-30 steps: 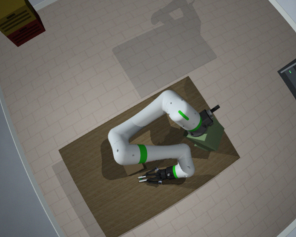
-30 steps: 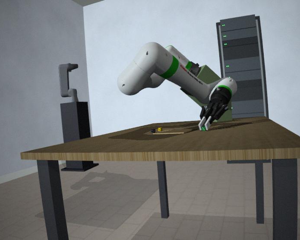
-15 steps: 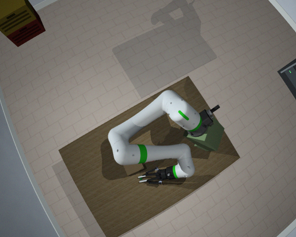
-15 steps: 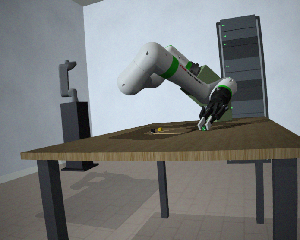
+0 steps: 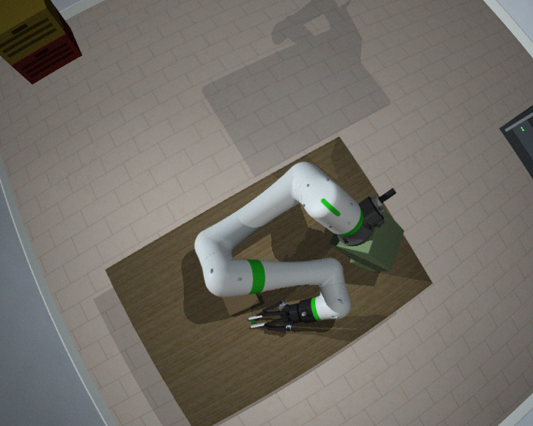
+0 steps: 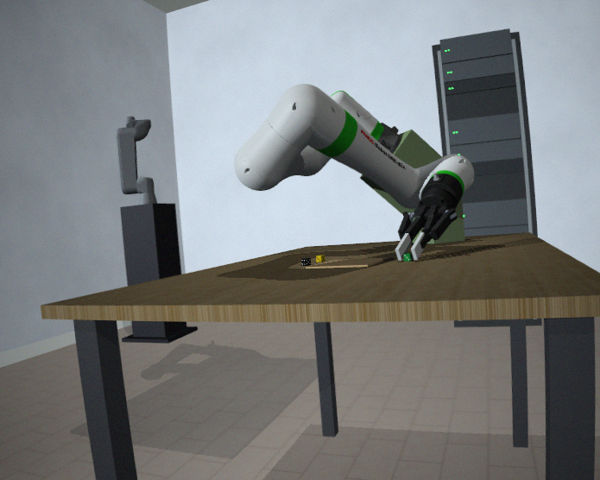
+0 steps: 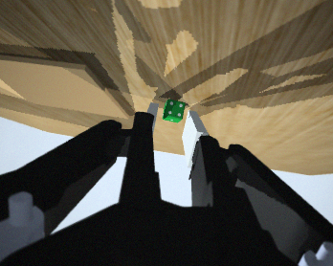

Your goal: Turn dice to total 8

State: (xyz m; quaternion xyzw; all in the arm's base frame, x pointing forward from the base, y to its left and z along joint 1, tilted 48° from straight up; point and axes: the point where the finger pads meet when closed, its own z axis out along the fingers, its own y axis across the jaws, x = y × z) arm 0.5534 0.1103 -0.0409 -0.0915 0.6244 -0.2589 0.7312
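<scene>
Now: the green die 2 cm ahead of my hand, 1 cm to the right of it and 2 cm below it. From my hand the other things lie so: tan mat 1 cm ahead, 14 cm to the right, 3 cm below; then yellow die 8 cm behind, 23 cm to the right, 2 cm below; then black die 1 cm behind, 24 cm to the right, 2 cm below.
</scene>
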